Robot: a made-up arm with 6 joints. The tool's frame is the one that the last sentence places.
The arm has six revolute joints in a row. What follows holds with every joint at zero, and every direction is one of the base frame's.
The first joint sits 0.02 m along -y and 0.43 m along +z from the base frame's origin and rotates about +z.
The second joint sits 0.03 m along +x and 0.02 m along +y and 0.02 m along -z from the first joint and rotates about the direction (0, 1, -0.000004).
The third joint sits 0.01 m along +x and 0.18 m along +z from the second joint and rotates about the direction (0, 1, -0.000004).
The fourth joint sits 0.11 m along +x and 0.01 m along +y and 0.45 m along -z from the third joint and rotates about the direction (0, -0.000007, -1).
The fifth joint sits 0.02 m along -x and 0.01 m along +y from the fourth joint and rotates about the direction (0, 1, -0.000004).
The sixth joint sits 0.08 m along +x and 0.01 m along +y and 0.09 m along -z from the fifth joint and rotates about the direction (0, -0.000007, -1).
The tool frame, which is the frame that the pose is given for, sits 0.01 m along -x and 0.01 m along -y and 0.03 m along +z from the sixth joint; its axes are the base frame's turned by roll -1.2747, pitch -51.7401 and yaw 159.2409 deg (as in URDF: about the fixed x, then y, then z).
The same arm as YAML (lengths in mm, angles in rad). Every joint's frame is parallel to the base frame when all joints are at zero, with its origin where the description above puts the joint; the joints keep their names.
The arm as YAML. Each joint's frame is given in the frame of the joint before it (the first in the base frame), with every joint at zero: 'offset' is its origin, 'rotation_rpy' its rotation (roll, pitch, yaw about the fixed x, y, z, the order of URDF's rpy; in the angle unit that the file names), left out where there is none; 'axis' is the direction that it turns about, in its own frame. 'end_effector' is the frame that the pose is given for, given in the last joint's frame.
length_unit: mm
angle_unit: rad
chain:
  - id: joint 1
    offset: [0.0, -20.0, 430.0]
    axis: [0.0, 0.0, 1.0]
  - id: joint 2
    offset: [30.0, 20.0, -20.0]
    axis: [0.0, 1.0, 0.0]
  - id: joint 3
    offset: [10.0, 0.0, 180.0]
    axis: [0.0, 1.0, 0.0]
  - id: joint 4
    offset: [110.0, 10.0, -450.0]
    axis: [0.0, 0.0, -1.0]
  - id: joint 5
    offset: [-20.0, 10.0, 0.0]
    axis: [0.0, 1.0, 0.0]
  - id: joint 6
    offset: [80.0, 10.0, -90.0]
    axis: [0.0, 0.0, -1.0]
end_effector:
  offset: [-10.0, -10.0, 30.0]
  rotation_rpy: [-0.0222, -0.903, 2.7793]

